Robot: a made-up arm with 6 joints.
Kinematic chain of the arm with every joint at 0, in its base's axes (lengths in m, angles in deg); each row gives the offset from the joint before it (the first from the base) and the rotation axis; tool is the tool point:
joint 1: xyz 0 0 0.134 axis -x
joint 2: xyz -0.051 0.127 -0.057 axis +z
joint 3: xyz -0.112 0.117 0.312 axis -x
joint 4: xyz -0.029 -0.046 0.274 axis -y
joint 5: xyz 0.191 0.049 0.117 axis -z
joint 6: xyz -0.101 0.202 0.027 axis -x
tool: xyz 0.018 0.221 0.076
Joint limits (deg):
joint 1: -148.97..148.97
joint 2: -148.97..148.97
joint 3: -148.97..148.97
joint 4: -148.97..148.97
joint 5: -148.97..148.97
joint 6: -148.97..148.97
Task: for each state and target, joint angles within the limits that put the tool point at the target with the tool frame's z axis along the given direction. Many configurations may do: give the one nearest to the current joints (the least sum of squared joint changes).
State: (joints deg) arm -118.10 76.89 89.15 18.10 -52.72 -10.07
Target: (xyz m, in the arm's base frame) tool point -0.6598 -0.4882 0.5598 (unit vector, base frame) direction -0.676 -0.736 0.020
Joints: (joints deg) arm -124.11 34.65 62.12 21.01 -13.07 -10.89
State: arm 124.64 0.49 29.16 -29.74 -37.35 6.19
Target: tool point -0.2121 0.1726 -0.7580 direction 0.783 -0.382 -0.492
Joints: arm 146.58 35.63 18.81 -54.46 -84.05 -24.29
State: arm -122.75 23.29 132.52 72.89 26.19 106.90
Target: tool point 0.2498 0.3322 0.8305 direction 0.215 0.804 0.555
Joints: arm -82.86 -22.37 114.80 71.32 66.48 69.95
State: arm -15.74 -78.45 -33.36 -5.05 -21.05 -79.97
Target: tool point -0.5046 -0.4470 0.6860 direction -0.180 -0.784 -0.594
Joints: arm -52.72 -38.84 -44.15 31.36 -61.77 -64.43
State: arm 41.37 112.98 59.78 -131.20 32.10 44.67
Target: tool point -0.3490 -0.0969 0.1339 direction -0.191 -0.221 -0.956
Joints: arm 48.74 99.09 48.07 -93.04 32.98 51.71
